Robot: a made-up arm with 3 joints.
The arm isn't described. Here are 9 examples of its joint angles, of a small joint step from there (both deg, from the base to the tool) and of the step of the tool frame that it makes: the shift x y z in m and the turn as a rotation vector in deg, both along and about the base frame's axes.
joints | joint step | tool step
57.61 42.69 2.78 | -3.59 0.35 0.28 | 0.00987 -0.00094 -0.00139 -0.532 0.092 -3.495
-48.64 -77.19 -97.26 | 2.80 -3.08 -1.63 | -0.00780 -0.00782 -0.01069 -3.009 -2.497 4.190
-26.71 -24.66 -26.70 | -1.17 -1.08 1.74 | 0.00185 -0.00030 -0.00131 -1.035 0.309 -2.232
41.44 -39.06 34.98 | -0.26 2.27 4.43 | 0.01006 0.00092 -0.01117 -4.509 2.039 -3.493
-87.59 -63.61 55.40 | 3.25 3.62 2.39 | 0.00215 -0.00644 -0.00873 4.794 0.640 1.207
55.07 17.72 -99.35 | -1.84 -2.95 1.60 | -0.00558 -0.00565 0.00332 0.929 -2.371 -1.926
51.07 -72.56 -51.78 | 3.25 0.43 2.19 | 0.00400 -0.00129 0.00299 -1.179 0.988 1.361
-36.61 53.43 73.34 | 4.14 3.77 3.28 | -0.01286 0.00299 -0.00023 1.179 5.779 5.780
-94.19 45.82 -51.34 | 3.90 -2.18 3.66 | 0.01652 0.00460 -0.00034 -0.218 2.876 5.230
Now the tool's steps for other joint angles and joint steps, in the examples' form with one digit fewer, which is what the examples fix.
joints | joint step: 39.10 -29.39 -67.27 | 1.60 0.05 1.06
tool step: 0.0004 0.0012 0.0002 -0.83 0.07 0.91
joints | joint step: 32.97 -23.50 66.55 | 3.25 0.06 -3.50
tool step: -0.0083 0.0113 0.0047 2.78 -0.16 5.32
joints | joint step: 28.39 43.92 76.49 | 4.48 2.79 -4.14
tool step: -0.0064 0.0091 -0.0018 2.42 2.24 2.94
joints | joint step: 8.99 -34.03 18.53 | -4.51 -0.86 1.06
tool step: 0.0071 -0.0075 -0.0003 -0.49 -0.38 -5.25
